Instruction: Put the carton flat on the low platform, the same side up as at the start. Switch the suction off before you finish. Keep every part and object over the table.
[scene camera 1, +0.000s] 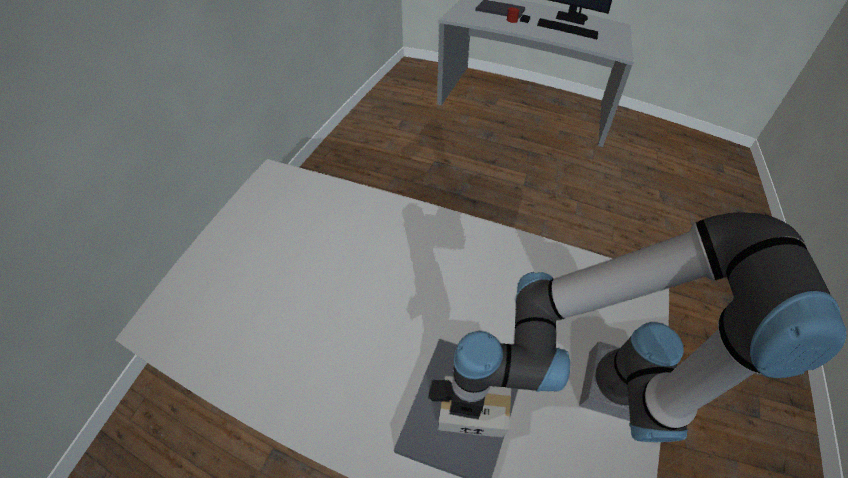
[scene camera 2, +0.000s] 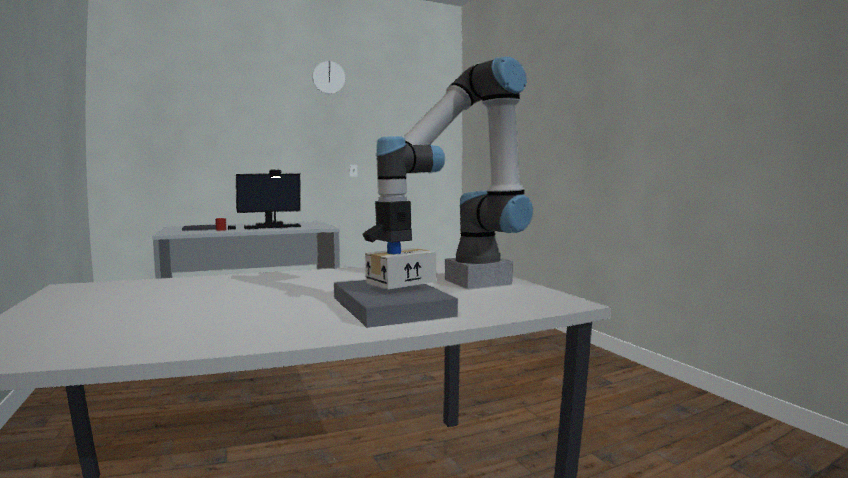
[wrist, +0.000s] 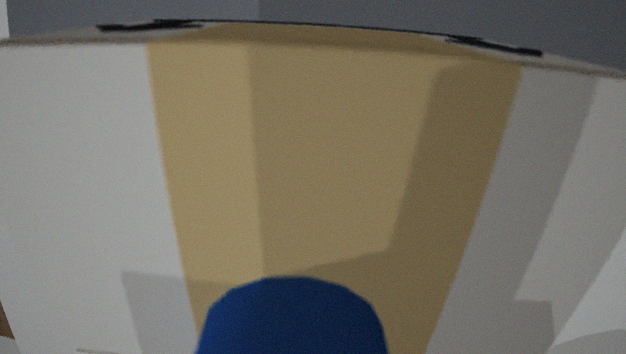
I see my suction cup (wrist: 302, 307), a low grey platform (scene camera 2: 373, 306) and a carton (scene camera 1: 494, 419).
The low grey platform is seen too in the wrist view (wrist: 587, 38). The carton is seen too in the wrist view (wrist: 461, 186).
